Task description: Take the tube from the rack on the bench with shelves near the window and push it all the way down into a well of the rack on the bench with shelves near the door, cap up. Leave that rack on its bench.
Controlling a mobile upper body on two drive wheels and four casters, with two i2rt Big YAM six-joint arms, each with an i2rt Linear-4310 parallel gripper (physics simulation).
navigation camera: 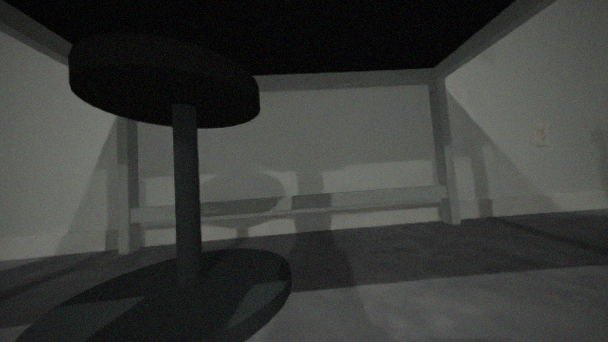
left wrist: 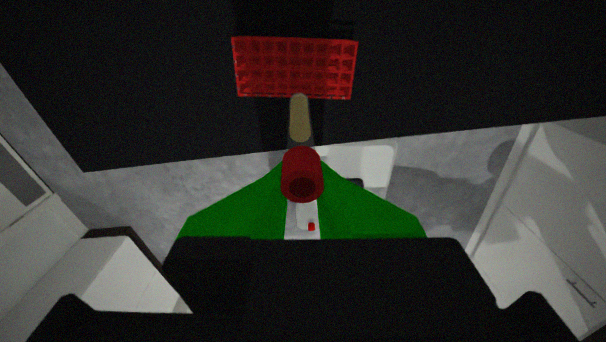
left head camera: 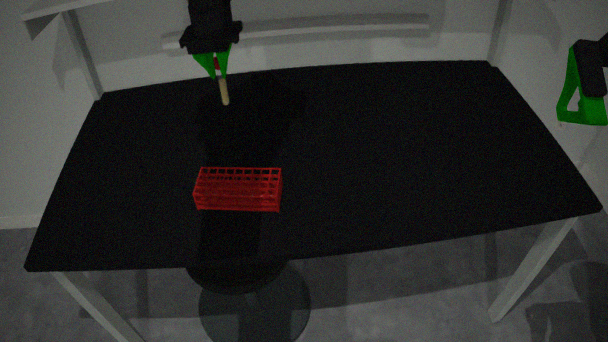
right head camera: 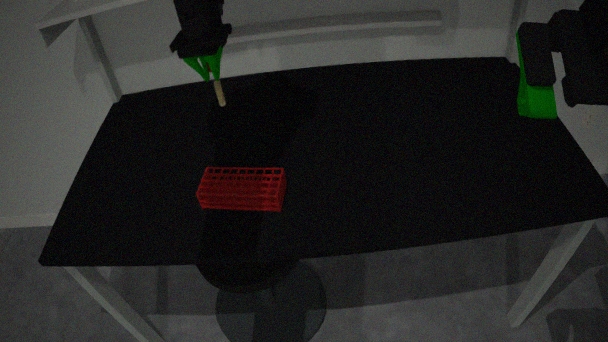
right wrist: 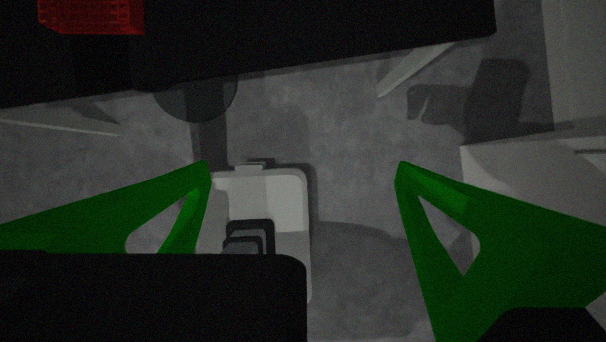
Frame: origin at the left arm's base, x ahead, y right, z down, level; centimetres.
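Where they show: left gripper, between the fingertips: (left wrist: 302, 169) (left head camera: 219, 77) (right head camera: 213, 79); right gripper, between the fingertips: (left head camera: 598, 116) (right head camera: 568, 109) (right wrist: 302, 171).
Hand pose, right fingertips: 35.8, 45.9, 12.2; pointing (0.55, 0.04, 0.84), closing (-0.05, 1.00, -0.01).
Observation:
After its pixels a point has its place, as x, y, z.
My left gripper (left head camera: 218, 75) {72.4, 0.6, 30.6} (right head camera: 212, 77) {72.4, 0.6, 30.6} (left wrist: 302, 169) {72.4, 0.6, 30.6} is shut on the tube and holds it in the air. The tube (left head camera: 224, 92) {73.4, 0.7, 34.7} (right head camera: 220, 94) {73.5, 0.8, 34.8} (left wrist: 300, 120) {74.8, 0.6, 32.3} has a red cap, which shows at the fingers, and a tan lower end that points down, tilted a little. A red rack (left head camera: 238, 190) {70.3, 0.4, 59.0} (right head camera: 242, 190) {74.6, -1.0, 63.9} (left wrist: 295, 67) {73.3, -0.3, 61.8} (right wrist: 92, 17) {72.6, -2.4, 64.0} with rows of square wells stands on the black bench top (left head camera: 400, 150) {88.9, 40.6, 64.8} (right head camera: 400, 150) {88.8, 38.5, 64.8}. The tube is apart from the rack. My right gripper (right wrist: 302, 171) {35.9, 45.9, 12.3} is open and empty, near the bench's right end in the head views.
A round stool (left head camera: 255, 310) {77.9, -7.1, 138.0} (right head camera: 272, 310) {77.5, -6.5, 138.0} (navigation camera: 165, 85) {70.7, -4.8, 97.7} stands under the bench's front edge, left of its middle. A shelf (left head camera: 65, 10) {96.8, -44.0, 20.8} (right head camera: 85, 15) {97.2, -41.0, 20.7} juts out at the upper left. The bench's legs (left head camera: 535, 275) {68.3, 92.1, 103.5} (right head camera: 550, 277) {68.3, 90.0, 101.2} stand at the front corners.

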